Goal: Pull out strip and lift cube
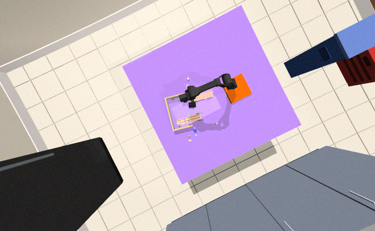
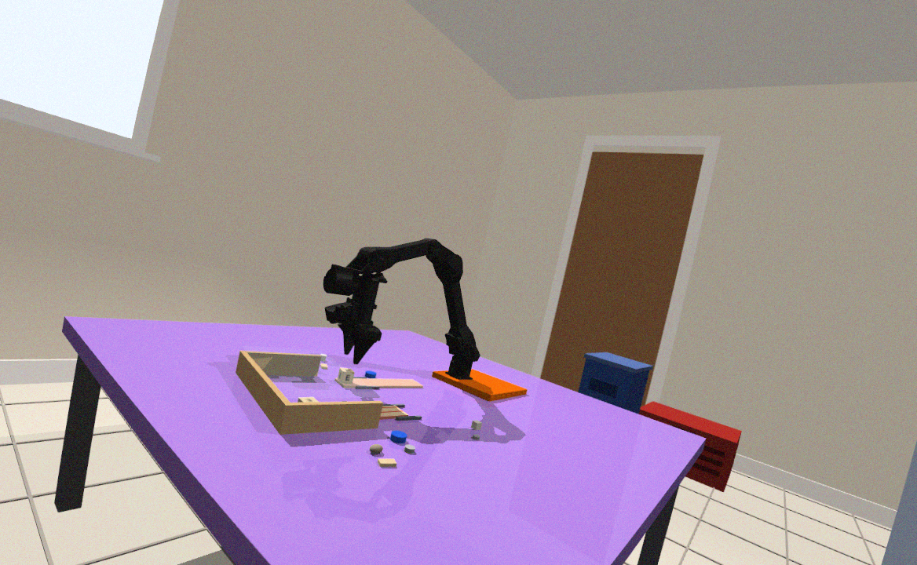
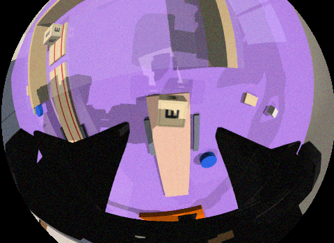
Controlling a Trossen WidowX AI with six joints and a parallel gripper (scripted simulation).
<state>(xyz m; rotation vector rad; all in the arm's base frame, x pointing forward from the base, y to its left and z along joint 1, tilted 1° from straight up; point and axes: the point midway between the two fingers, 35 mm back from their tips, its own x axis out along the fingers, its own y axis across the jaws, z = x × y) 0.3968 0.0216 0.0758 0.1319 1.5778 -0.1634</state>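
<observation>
The tan strip is 100 mm behind my gripper tip and 60 mm below it.
</observation>
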